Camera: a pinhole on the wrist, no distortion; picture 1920 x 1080 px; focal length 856.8 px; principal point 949.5 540.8 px. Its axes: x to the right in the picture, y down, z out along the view. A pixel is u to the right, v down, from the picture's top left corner.
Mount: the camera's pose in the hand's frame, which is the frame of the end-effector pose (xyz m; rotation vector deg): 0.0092 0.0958 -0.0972 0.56 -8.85 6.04
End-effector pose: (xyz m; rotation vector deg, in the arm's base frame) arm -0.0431 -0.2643 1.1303 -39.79 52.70 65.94
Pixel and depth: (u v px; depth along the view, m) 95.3 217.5 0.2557
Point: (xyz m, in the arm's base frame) -0.0210 -0.2965 1.4234
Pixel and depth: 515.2 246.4 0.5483
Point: 0.1362 -0.1081 1.6089
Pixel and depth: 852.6 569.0 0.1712
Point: -0.1236 -0.1954 1.1947
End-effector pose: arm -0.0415 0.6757 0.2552 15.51 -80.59 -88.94
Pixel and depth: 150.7 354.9 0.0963
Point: 0.0468 0.7452 0.2657
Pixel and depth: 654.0 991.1 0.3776
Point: 0.0092 1.0302 0.4806
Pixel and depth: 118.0 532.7 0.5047
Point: 0.0106 1.3032 0.1456
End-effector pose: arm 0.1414 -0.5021 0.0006 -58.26 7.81 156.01
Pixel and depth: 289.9 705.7 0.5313
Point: 0.2289 -0.6707 0.5949
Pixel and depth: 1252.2 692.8 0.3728
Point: -0.1399 -0.6032 0.1728
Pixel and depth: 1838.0 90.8 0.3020
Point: -0.2186 -0.3744 -0.0001
